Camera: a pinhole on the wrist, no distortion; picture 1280 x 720 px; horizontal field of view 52.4 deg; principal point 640.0 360.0 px. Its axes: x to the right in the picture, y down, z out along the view. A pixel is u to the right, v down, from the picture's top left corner.
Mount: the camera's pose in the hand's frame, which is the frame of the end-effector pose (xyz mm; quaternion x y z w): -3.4 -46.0 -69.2 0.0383 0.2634 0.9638 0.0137
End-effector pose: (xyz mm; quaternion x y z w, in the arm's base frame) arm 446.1 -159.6 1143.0 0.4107 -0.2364 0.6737 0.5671
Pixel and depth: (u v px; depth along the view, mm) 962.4 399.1 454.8
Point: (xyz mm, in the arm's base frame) 372.9 -511.4 1289.2
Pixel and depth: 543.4 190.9 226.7
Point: 387.1 -250.0 1243.2
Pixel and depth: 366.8 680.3 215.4
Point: 470.1 -239.4 1270.5
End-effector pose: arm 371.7 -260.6 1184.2 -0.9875 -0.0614 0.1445 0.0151
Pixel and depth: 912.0 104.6 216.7
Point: 326.3 -365.0 1094.0
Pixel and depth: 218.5 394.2 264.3
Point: 434.4 -323.1 1002.3
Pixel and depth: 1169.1 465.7 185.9
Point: 286.0 -305.8 1101.7
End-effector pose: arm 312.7 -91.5 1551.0 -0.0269 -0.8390 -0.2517 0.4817
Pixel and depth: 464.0 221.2 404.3
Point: 122.9 173.6 1593.6
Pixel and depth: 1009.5 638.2 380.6
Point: 136.2 133.0 1391.7
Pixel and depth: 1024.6 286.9 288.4
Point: 241.7 103.0 1472.5
